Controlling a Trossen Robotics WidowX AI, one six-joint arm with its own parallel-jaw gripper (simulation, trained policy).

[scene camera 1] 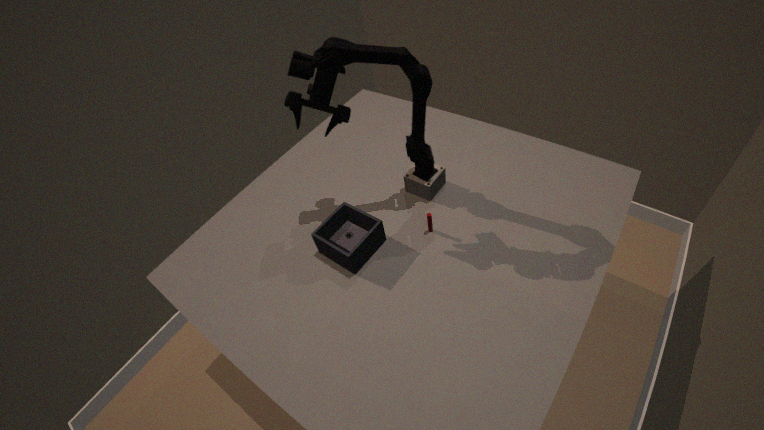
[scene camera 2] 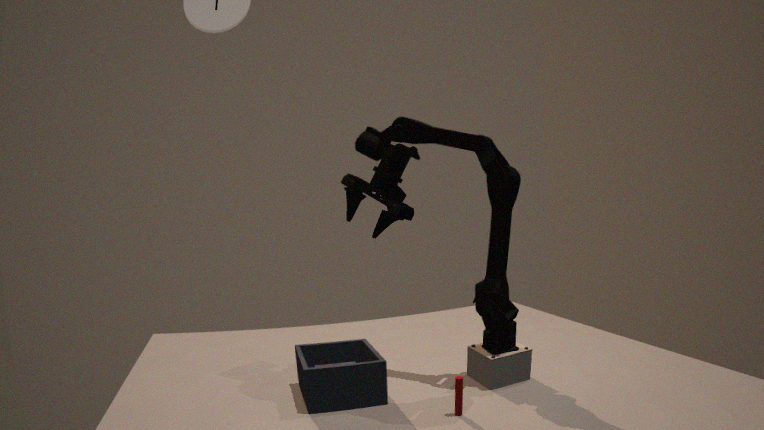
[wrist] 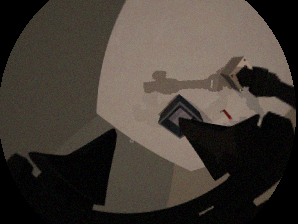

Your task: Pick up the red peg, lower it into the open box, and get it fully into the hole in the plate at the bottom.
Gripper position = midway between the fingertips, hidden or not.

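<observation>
Through scene camera 2 I can see my gripper point(scene camera 2: 360, 229), together with a dark blue box point(scene camera 2: 363, 384). The box is visible to me also in scene camera 1 point(scene camera 1: 353, 261), and my gripper is there too point(scene camera 1: 311, 132). As for the wrist view, my gripper appears in it as well point(wrist: 148, 127).
</observation>
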